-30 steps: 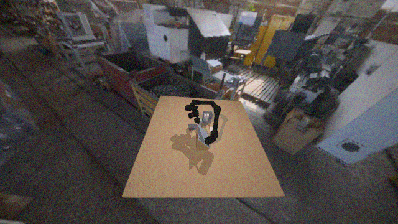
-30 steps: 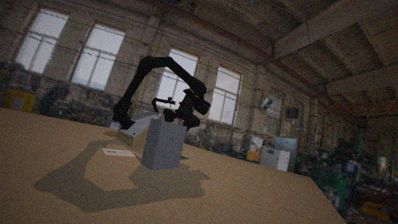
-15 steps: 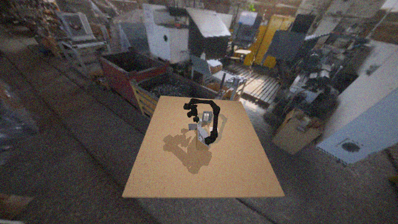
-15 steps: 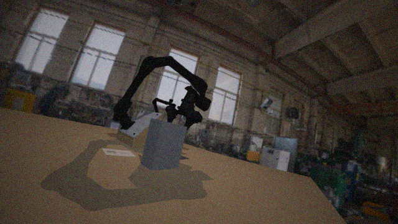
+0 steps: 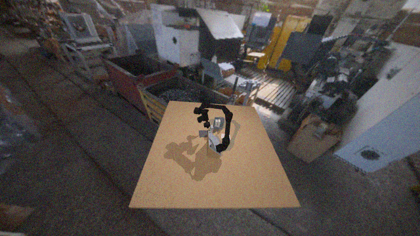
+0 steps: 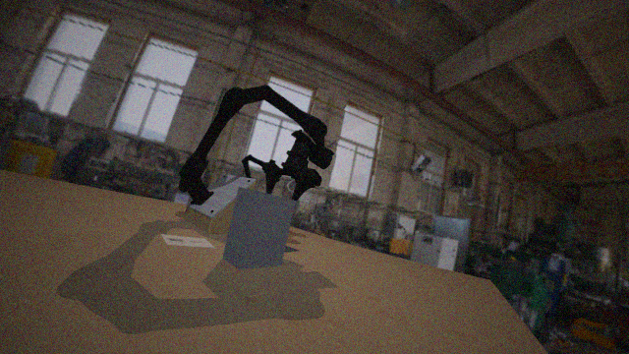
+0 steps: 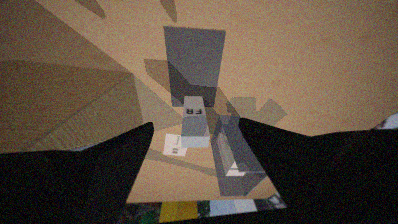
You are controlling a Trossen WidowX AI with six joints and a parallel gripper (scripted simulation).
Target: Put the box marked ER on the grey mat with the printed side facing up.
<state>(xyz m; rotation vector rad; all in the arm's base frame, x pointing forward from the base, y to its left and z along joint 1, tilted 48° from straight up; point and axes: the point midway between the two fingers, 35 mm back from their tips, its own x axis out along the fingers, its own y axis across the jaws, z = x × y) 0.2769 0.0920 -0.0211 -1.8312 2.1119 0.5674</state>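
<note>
My gripper tip is now 1 cm to the right of the grey mat and 14 cm above it. From my gripper tip the other things lie so: paper (6 cm behind, 22 cm to the right, 14 cm below).
</note>
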